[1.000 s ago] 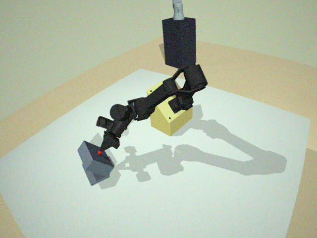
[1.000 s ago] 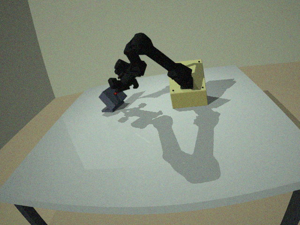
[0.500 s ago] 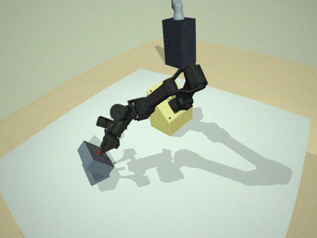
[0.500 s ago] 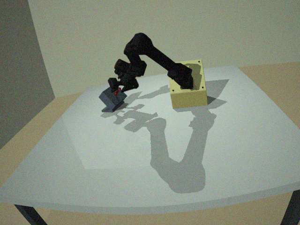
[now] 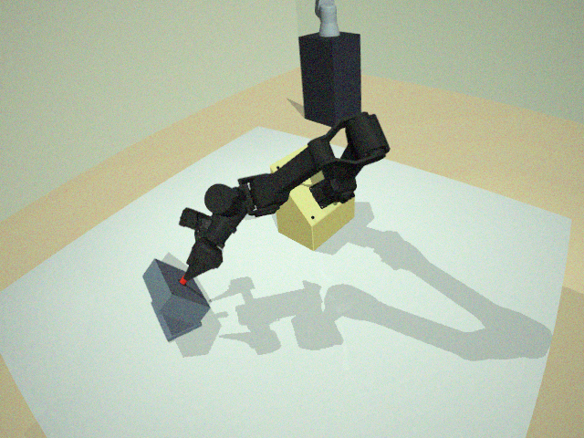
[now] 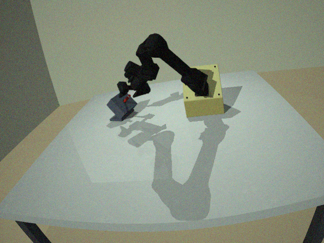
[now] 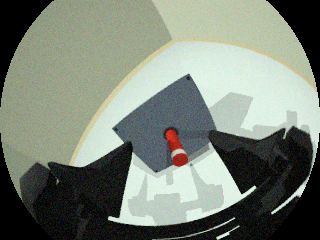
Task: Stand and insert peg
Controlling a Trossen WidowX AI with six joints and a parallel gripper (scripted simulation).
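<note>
My gripper tip is 1 cm past the red peg. Round my gripper tip: grey sloped panel: 4 cm below, 4 cm ahead, 1 cm to the right.
</note>
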